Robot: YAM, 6 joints.
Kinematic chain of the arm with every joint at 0, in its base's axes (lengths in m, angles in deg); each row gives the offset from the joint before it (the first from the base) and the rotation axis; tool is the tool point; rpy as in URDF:
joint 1: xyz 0 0 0.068 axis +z
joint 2: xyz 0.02 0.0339 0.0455 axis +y
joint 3: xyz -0.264 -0.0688 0 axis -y
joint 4: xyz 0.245 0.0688 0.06 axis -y
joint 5: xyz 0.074 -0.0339 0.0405 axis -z
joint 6: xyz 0.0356 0 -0.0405 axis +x
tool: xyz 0 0 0 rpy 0 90 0
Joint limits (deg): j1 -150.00..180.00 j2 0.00..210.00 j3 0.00..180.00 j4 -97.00..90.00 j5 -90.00..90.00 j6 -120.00..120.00
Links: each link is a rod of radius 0.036 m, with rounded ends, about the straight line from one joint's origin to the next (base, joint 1, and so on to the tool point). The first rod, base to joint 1, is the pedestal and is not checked.
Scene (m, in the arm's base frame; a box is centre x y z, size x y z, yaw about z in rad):
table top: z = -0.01
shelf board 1: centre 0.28 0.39 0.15 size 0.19 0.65 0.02 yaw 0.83
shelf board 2: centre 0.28 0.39 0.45 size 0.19 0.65 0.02 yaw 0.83
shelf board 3: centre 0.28 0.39 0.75 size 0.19 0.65 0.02 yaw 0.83
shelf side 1: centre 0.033 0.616 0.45 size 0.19 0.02 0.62 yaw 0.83
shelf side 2: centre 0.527 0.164 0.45 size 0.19 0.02 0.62 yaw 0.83
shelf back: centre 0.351 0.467 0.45 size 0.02 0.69 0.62 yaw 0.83
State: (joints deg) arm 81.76 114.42 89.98 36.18 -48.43 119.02
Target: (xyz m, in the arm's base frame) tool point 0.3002 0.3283 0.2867
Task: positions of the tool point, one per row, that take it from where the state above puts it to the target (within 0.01 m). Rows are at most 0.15 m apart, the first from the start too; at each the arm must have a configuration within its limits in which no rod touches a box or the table.
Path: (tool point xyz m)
1: 0.1397 0.4432 0.3137
2: 0.2274 0.3943 0.3002
3: 0.3002 0.3283 0.2867

